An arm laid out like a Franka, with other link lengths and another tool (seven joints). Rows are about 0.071 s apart.
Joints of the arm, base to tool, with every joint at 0 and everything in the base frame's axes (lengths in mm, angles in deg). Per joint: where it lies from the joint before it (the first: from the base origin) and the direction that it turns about. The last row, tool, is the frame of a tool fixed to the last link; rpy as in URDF.
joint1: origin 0.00 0.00 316.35 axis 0 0 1
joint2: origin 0.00 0.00 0.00 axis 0 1 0
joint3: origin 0.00 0.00 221.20 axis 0 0 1
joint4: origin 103.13 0.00 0.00 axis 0 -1 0
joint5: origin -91.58 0.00 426.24 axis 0 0 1
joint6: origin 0.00 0.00 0.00 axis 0 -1 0
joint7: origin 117.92 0.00 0.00 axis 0 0 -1
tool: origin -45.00 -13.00 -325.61 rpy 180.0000 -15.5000 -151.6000
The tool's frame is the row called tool.
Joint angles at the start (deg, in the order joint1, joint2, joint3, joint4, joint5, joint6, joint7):
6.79 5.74 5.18 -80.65 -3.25 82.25 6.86
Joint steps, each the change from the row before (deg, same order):
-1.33 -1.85 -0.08 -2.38 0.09 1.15 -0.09
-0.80 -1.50 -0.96 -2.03 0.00 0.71 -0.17
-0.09 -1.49 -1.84 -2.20 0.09 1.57 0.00
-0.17 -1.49 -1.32 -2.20 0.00 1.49 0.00
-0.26 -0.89 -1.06 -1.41 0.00 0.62 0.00
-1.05 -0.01 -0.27 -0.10 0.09 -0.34 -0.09
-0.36 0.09 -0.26 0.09 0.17 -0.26 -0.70
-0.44 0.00 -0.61 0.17 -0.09 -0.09 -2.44
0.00 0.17 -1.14 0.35 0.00 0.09 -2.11
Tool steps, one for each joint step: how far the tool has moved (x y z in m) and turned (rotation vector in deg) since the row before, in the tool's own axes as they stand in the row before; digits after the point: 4 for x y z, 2 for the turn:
0.0074 -0.0119 0.0024 -0.15 -0.51 1.28
0.0099 -0.0151 0.0047 -0.32 -0.05 1.53
0.0065 -0.0175 0.0045 -0.28 -0.72 1.88
0.0054 -0.0137 0.0041 -0.14 -0.65 1.47
0.0063 -0.0114 0.0049 -0.38 -0.05 1.23
0.0068 -0.0109 0.0039 -0.63 0.41 1.09
0.0031 -0.0050 0.0017 -0.26 0.19 -0.16
0.0051 -0.0122 0.0006 0.41 -0.01 -1.32
0.0042 -0.0128 0.0004 0.29 -0.22 -0.92

